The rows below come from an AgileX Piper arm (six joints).
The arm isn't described. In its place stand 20 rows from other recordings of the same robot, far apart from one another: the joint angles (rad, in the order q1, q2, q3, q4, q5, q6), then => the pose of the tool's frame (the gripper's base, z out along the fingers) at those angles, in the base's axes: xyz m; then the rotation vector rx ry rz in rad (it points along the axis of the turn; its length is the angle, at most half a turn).
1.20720 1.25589 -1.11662 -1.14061 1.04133 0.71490 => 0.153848 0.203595 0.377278 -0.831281 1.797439 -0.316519
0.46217 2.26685 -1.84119 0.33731 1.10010 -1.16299 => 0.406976 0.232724 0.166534 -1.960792 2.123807 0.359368
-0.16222 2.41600 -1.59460 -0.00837 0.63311 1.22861 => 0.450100 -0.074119 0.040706 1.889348 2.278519 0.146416
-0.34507 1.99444 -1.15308 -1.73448 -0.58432 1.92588 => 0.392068 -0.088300 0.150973 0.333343 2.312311 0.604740
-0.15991 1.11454 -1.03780 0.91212 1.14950 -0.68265 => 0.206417 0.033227 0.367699 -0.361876 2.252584 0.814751
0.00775 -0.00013 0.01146 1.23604 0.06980 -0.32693 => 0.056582 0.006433 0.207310 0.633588 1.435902 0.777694
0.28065 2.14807 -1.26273 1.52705 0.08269 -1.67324 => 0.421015 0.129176 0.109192 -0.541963 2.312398 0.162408
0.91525 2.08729 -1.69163 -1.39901 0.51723 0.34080 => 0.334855 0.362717 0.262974 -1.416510 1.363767 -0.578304
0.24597 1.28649 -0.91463 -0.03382 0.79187 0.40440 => 0.240941 0.058231 0.275506 0.186918 2.651788 0.176398
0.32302 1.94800 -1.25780 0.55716 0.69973 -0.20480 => 0.358136 0.152563 0.166779 -0.205374 2.834880 0.617483
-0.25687 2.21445 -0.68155 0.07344 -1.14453 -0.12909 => 0.327442 -0.092296 0.052652 0.194981 1.873600 -0.306992
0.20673 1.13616 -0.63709 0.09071 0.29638 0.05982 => 0.218592 0.048304 0.256075 -0.082685 2.285348 0.215002
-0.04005 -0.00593 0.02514 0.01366 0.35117 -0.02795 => 0.053401 -0.001712 0.173488 0.019838 1.853970 -0.034028
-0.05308 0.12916 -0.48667 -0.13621 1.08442 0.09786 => 0.013913 -0.011678 0.271736 0.162758 2.198998 -0.143439
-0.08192 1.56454 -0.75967 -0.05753 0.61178 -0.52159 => 0.260889 -0.024435 0.169002 -0.697643 2.833850 -0.159150
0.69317 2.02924 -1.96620 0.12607 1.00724 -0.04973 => 0.347812 0.301495 0.312068 -0.899081 2.433676 0.404642
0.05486 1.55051 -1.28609 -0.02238 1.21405 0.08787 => 0.299485 0.014535 0.294046 0.040093 2.960687 -0.013005
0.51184 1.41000 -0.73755 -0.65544 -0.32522 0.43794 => 0.251723 0.161739 0.259332 -0.782306 1.740893 0.402988
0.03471 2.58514 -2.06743 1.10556 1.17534 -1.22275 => 0.510459 0.092822 0.105833 -0.895398 2.203484 1.103924
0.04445 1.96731 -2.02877 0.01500 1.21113 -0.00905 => 0.433218 0.020548 0.347975 -0.068288 2.632547 0.032398
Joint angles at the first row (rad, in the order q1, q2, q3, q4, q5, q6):
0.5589 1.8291 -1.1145 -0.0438 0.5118 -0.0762
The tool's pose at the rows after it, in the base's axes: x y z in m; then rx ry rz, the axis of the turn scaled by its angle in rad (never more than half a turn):
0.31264 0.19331 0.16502 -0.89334 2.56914 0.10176
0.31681 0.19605 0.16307 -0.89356 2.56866 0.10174
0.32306 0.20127 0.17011 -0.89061 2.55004 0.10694
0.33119 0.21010 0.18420 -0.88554 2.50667 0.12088
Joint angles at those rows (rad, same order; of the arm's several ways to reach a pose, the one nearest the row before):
0.5589 1.8596 -1.1197 -0.0442 0.4928 -0.0759
0.5593 1.8781 -1.1394 -0.0444 0.4936 -0.0757
0.5624 1.8862 -1.1814 -0.0448 0.5088 -0.0755
0.5705 1.8902 -1.2436 -0.0446 0.5235 -0.0756

